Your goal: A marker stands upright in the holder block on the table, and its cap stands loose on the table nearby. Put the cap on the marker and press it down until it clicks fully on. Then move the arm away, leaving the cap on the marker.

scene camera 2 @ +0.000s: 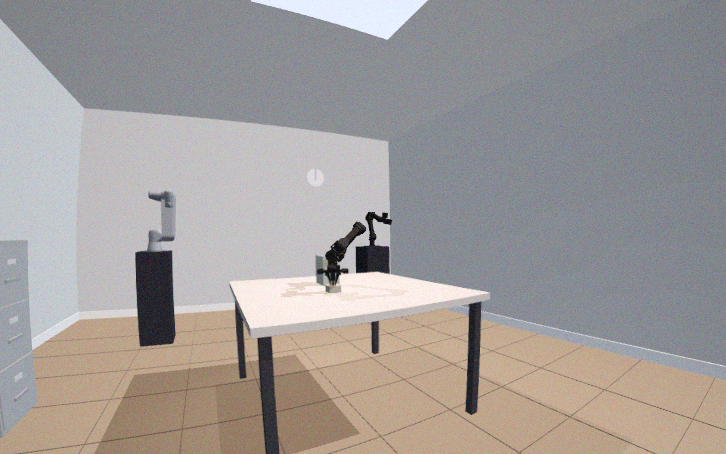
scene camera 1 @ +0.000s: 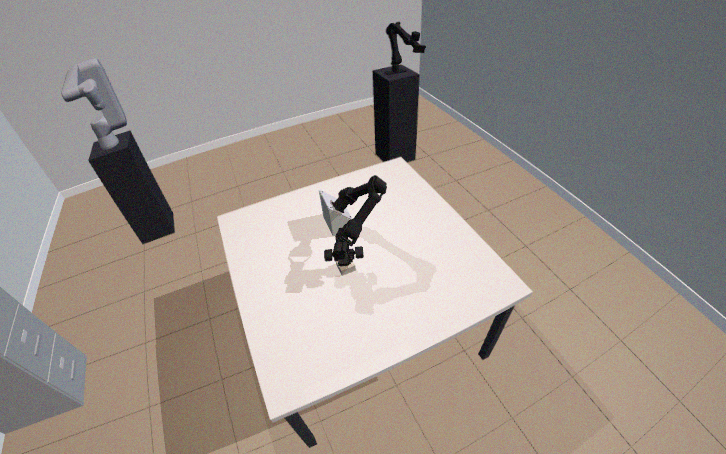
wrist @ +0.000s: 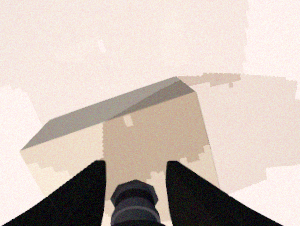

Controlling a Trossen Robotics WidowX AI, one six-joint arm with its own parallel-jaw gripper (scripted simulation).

Note:
In view: the gripper (wrist: pixel 136 170) and a holder block (wrist: pixel 171 88).

